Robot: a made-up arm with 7 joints. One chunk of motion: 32 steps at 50 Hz.
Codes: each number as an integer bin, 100 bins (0 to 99) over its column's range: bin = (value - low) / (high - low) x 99, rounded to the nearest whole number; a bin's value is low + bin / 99 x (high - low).
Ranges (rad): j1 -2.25..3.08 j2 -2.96..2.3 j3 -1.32..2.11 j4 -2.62..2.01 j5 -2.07..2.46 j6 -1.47..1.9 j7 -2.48..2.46
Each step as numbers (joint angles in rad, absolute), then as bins.
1 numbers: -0.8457 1.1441 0.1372 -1.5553 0.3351 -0.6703 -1.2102
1 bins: 26 77 42 23 53 23 25
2 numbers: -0.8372 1.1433 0.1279 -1.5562 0.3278 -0.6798 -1.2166
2 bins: 26 77 42 23 52 23 25
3 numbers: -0.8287 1.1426 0.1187 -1.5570 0.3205 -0.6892 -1.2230
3 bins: 26 77 42 23 52 23 25
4 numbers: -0.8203 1.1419 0.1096 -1.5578 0.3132 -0.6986 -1.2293
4 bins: 27 77 41 23 52 23 25
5 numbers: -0.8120 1.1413 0.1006 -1.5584 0.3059 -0.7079 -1.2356
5 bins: 27 77 41 23 52 22 25
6 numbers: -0.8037 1.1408 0.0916 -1.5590 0.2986 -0.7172 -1.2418
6 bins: 27 77 41 23 52 22 25
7 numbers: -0.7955 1.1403 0.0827 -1.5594 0.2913 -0.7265 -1.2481
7 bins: 27 77 40 23 52 22 25
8 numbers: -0.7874 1.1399 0.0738 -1.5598 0.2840 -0.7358 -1.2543
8 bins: 27 77 40 23 51 22 25
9 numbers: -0.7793 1.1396 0.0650 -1.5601 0.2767 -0.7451 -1.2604
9 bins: 27 77 40 23 51 21 24
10 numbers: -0.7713 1.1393 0.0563 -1.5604 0.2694 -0.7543 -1.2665
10 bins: 27 77 40 23 51 21 24
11 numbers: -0.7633 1.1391 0.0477 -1.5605 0.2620 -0.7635 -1.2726
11 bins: 28 77 39 23 51 21 24
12 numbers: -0.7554 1.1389 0.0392 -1.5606 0.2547 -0.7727 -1.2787
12 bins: 28 77 39 23 51 20 24
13 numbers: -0.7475 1.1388 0.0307 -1.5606 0.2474 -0.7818 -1.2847
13 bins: 28 77 39 23 51 20 24
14 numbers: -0.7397 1.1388 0.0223 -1.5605 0.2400 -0.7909 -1.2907
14 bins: 28 77 39 23 50 20 24
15 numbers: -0.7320 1.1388 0.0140 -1.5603 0.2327 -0.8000 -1.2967
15 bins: 28 77 39 23 50 20 24
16 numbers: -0.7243 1.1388 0.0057 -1.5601 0.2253 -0.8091 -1.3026
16 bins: 28 77 38 23 50 19 24
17 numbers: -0.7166 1.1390 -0.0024 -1.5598 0.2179 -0.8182 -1.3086
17 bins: 28 77 38 23 50 19 23
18 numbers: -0.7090 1.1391 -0.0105 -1.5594 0.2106 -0.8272 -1.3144
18 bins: 29 77 38 23 50 19 23
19 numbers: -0.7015 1.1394 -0.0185 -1.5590 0.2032 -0.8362 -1.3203
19 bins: 29 77 38 23 50 19 23
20 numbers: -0.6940 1.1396 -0.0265 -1.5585 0.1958 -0.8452 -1.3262
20 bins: 29 77 37 23 50 18 23
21 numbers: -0.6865 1.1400 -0.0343 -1.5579 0.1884 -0.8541 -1.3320
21 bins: 29 77 37 23 49 18 23
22 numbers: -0.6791 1.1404 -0.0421 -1.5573 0.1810 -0.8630 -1.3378
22 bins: 29 77 37 23 49 18 23
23 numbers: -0.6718 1.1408 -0.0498 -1.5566 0.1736 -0.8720 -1.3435
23 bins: 29 77 37 23 49 18 23
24 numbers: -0.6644 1.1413 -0.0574 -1.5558 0.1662 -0.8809 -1.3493
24 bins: 29 77 36 23 49 17 23
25 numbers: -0.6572 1.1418 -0.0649 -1.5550 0.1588 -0.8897 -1.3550
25 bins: 30 77 36 23 49 17 23
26 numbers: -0.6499 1.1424 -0.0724 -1.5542 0.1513 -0.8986 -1.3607
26 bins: 30 77 36 23 49 17 22
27 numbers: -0.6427 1.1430 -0.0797 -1.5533 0.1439 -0.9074 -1.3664
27 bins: 30 77 36 23 48 17 22
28 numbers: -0.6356 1.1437 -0.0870 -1.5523 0.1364 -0.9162 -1.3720
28 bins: 30 77 36 23 48 16 22
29 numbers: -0.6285 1.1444 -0.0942 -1.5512 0.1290 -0.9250 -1.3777
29 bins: 30 77 35 23 48 16 22
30 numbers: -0.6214 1.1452 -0.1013 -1.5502 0.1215 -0.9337 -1.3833
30 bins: 30 77 35 23 48 16 22
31 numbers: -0.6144 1.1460 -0.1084 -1.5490 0.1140 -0.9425 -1.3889
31 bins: 30 77 35 23 48 15 22
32 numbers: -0.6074 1.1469 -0.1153 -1.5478 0.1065 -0.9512 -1.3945
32 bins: 31 77 35 23 48 15 22
